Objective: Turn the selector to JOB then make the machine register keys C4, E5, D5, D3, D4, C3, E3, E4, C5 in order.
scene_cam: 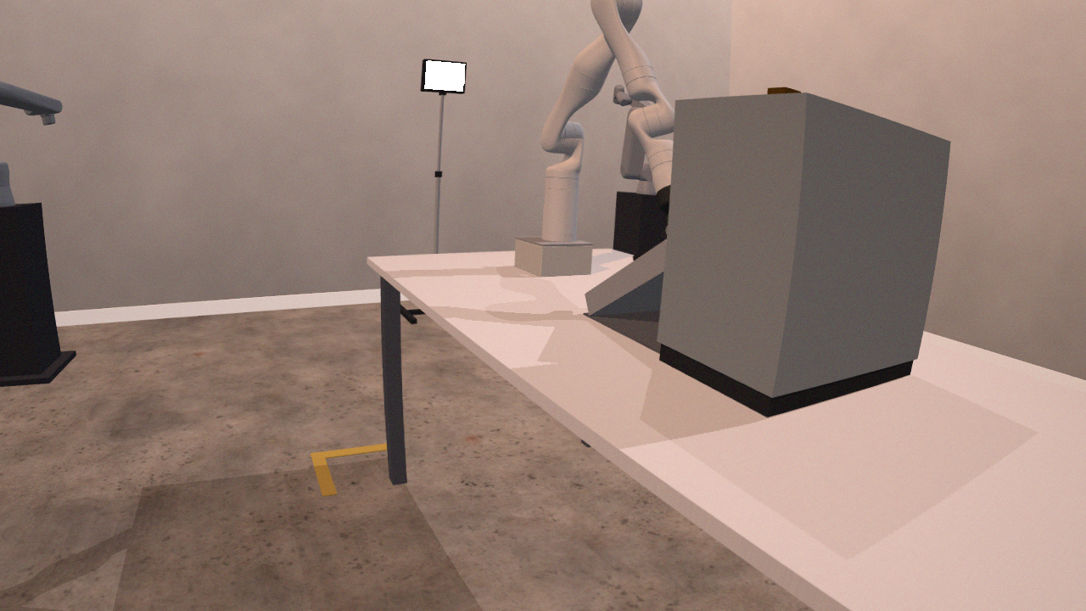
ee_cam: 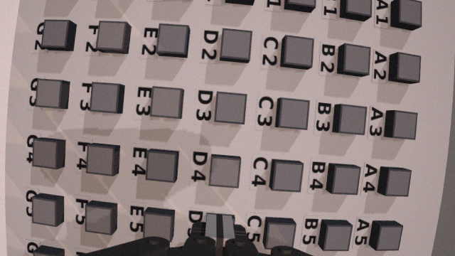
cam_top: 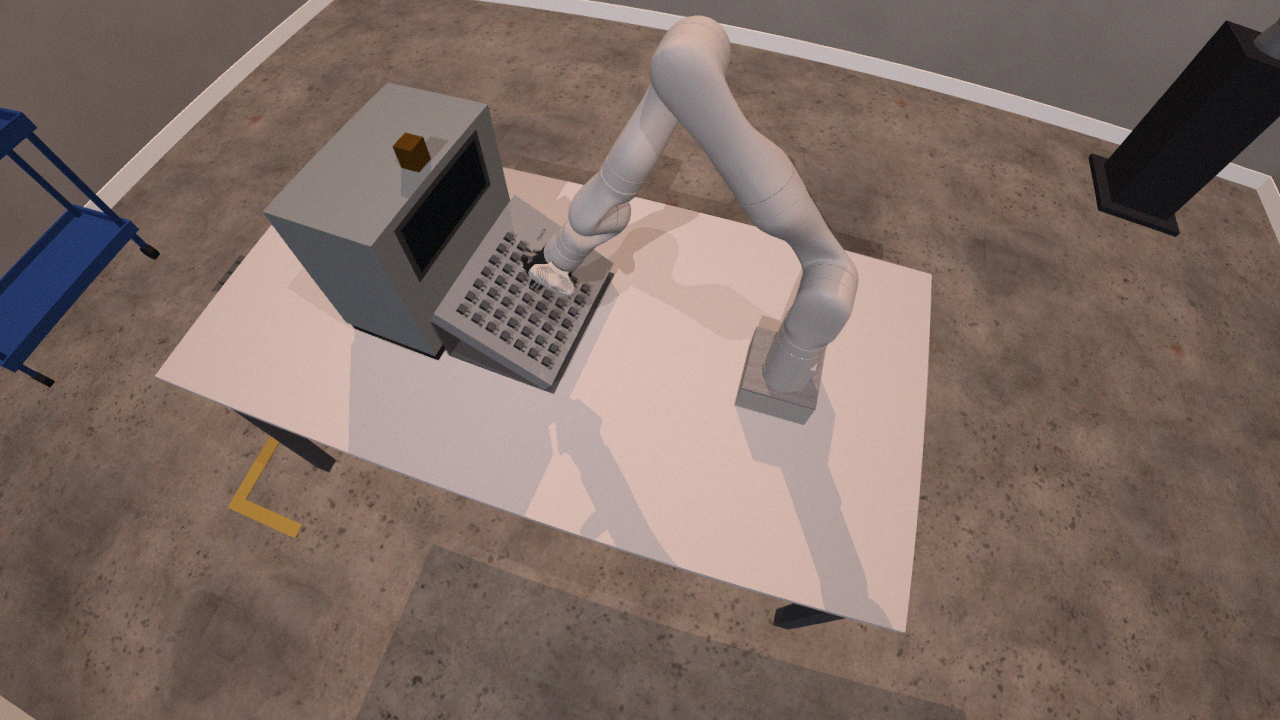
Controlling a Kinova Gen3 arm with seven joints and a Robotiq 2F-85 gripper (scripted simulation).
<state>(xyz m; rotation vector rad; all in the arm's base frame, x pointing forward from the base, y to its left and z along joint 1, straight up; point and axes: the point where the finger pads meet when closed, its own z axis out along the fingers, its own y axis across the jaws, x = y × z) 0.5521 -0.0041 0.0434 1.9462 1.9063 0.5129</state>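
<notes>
The key D5 is 2 cm below my hand and 1 cm ahead of it. Round my hand: key E5: 3 cm below, 2 cm behind; then key: 4 cm ahead, 3 cm to the left; then key C5: 4 cm ahead.
</notes>
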